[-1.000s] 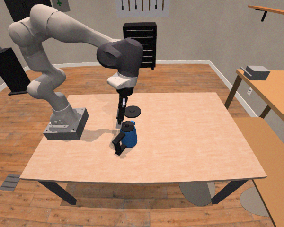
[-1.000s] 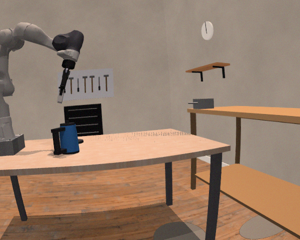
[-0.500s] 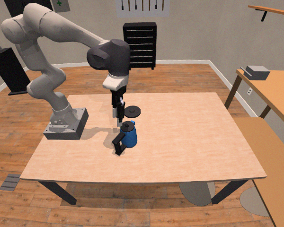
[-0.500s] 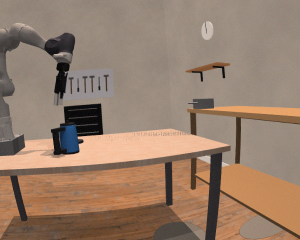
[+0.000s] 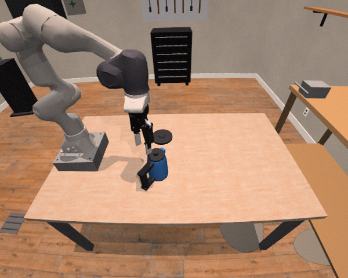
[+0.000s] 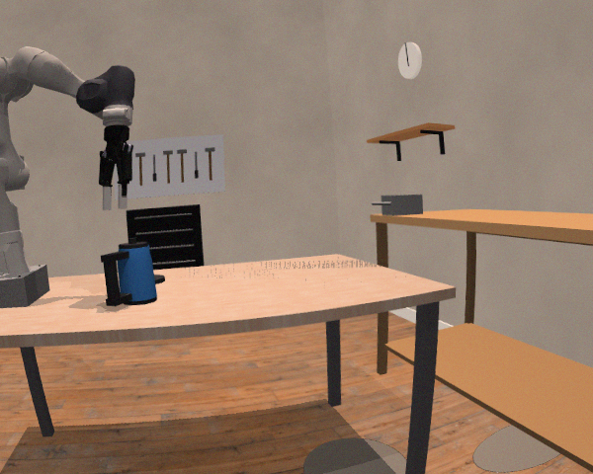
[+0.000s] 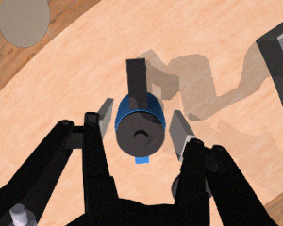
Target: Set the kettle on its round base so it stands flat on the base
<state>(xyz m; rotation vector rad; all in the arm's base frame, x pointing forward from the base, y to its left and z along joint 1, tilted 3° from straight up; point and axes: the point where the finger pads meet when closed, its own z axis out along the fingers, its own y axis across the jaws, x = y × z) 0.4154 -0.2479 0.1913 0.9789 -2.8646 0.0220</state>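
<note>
My hand is 3 cm short of the blue kettle, 2 cm to the right of it and 21 cm above it. Also, from my hand: round base 9 cm ahead, 36 cm to the left, 29 cm below.
</note>
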